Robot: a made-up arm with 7 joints.
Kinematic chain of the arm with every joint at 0, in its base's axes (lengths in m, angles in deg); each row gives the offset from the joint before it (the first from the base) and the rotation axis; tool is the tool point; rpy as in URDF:
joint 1: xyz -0.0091 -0.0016 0.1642 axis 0 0.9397 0.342
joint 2: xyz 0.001 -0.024 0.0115 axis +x
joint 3: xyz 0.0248 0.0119 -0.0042 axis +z
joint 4: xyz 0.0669 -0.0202 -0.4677 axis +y
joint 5: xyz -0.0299 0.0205 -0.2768 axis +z
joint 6: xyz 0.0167 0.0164 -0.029 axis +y
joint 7: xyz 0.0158 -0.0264 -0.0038 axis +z
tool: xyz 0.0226 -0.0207 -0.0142 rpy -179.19 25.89 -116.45
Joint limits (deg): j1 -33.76..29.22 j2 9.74..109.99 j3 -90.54..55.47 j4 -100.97..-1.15 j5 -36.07..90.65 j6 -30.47..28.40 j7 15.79..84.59
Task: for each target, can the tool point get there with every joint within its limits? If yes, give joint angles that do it. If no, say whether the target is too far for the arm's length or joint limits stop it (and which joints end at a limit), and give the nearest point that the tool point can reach.
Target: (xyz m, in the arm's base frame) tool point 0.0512 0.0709 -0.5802
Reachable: yes | joints 20.22 18.11 -33.66 -46.55 21.93 8.25 68.72
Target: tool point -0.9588 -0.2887 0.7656
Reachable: no: too far | nearest point -0.0598 0.2249 0.6971 | short by 1.038 m
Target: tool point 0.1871 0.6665 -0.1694
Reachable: yes | joints -2.59 51.92 27.56 -22.32 68.80 -5.99 36.36
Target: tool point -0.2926 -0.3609 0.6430
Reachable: no: joint limits stop it (at a limit: joint 1, joint 2, joint 3, joint 4) | nearest point -0.0297 0.1973 0.6859 | short by 0.618 m
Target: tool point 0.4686 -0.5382 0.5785
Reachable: no: joint limits stop it (at a limit: joint 1, joint 2, joint 4) | nearest point 0.4849 -0.2307 0.0125 | short by 0.644 m
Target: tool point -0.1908 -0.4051 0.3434
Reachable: no: joint limits stop it (at a limit: joint 1, joint 2, joint 3, joint 4) | nearest point -0.1650 -0.3254 -0.2228 | short by 0.572 m
